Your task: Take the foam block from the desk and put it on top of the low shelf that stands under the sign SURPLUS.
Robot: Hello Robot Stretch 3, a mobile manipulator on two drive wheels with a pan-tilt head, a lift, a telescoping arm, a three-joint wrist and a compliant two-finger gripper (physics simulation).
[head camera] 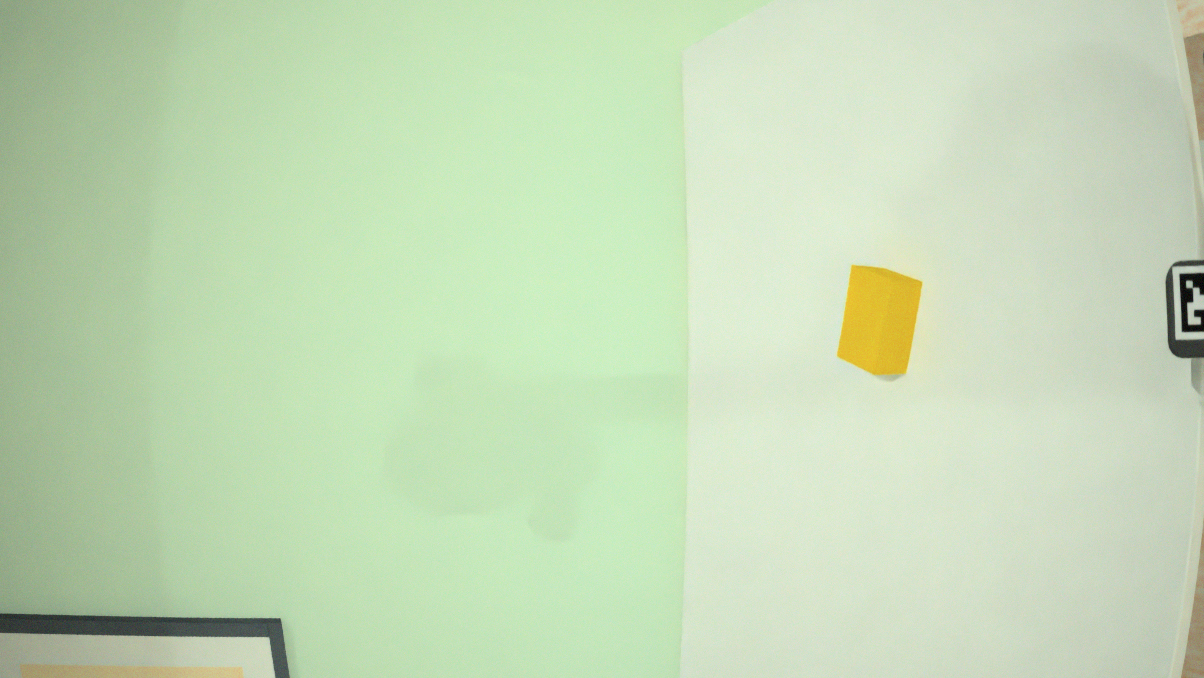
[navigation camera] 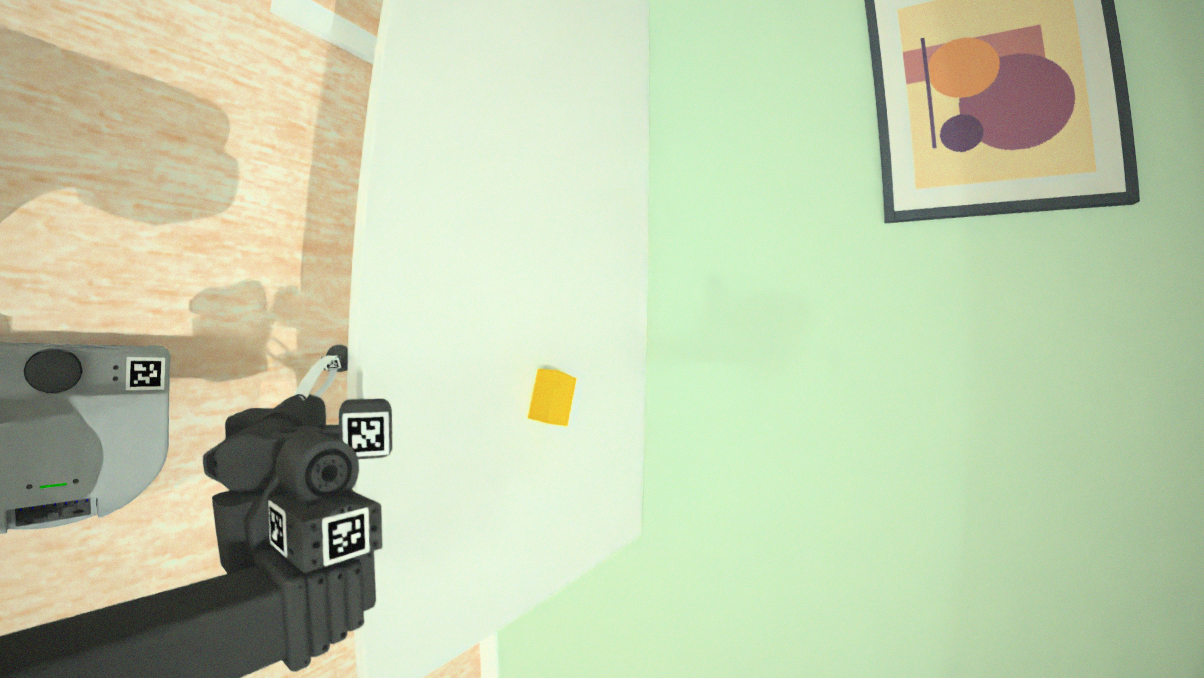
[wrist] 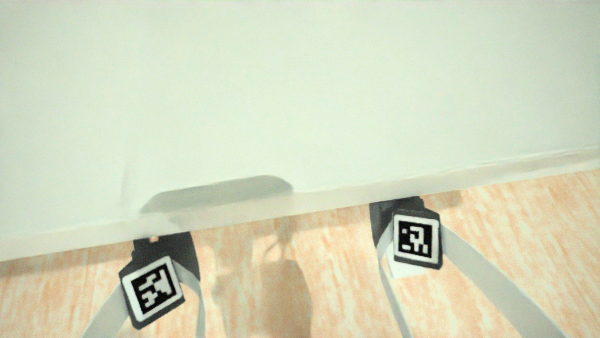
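Seen in the pictures: gripper, fingertip midpoint: (navigation camera: 343, 400); robot's base, origin of the base link: (navigation camera: 55, 368).
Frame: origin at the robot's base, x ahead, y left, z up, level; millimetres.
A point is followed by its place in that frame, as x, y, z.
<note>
The foam block (head camera: 880, 320) @[-18, -608, 765] (navigation camera: 551, 396) @[-14, -604, 764] is a yellow-orange box that stands on the white desk (head camera: 783, 539) @[228, -811, 720] (navigation camera: 505, 193) @[325, -518, 720] (wrist: 300, 100) @[-28, -324, 720], nearer its wall side. My gripper (navigation camera: 351, 395) @[-11, -294, 655] (wrist: 282, 216) @[-11, -294, 655] is open, with nothing between its widely spread fingers. It is at the desk's front edge, apart from the block. In the wrist view both fingertips show against the floor beside that edge, and the block does not show. One tagged fingertip shows at the right border of the head view. The low shelf and the SURPLUS sign do not show in these views.
A pale green wall (head camera: 421, 252) @[-110, -1093, 1068] (navigation camera: 842, 421) @[-77, -1091, 1193] stands behind the desk, with a framed picture (head camera: 143, 627) @[364, -1053, 1476] (navigation camera: 1006, 101) @[581, -1045, 1527] on it. My grey base (navigation camera: 50, 421) @[-81, 3, 160] stands on the wood-look floor (navigation camera: 126, 277) @[190, -104, 1] (wrist: 340, 280) @[-113, -328, 0] before the desk. My dark arm (navigation camera: 151, 619) @[-82, -46, 957] extends toward the desk's front edge.
</note>
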